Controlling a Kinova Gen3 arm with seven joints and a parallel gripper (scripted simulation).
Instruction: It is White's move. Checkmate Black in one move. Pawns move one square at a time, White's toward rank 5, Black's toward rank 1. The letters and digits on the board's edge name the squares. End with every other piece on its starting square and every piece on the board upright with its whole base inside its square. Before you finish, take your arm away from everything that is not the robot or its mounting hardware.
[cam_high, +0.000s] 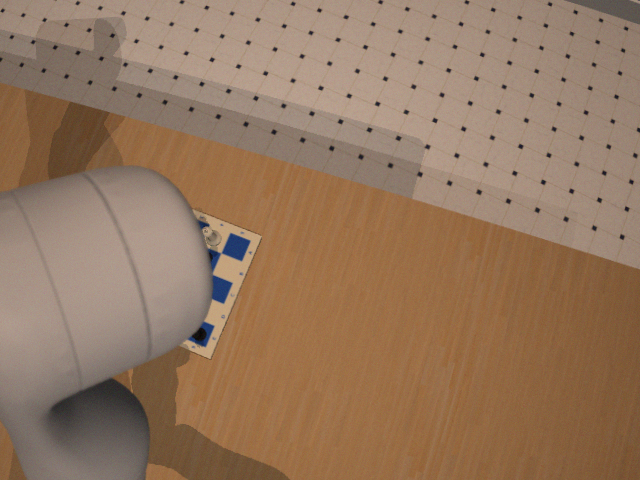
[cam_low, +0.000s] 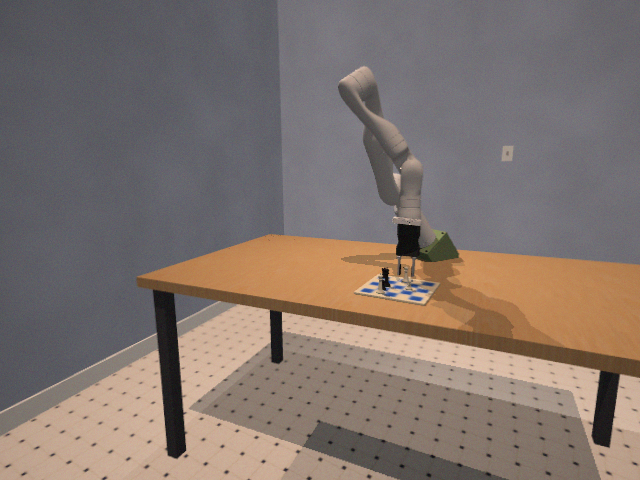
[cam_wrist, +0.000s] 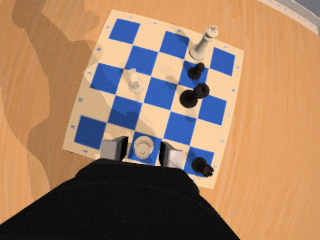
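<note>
The blue-and-cream chessboard is 7 cm ahead of my hand, 2 cm to the right of it and 4 cm below it.
</note>
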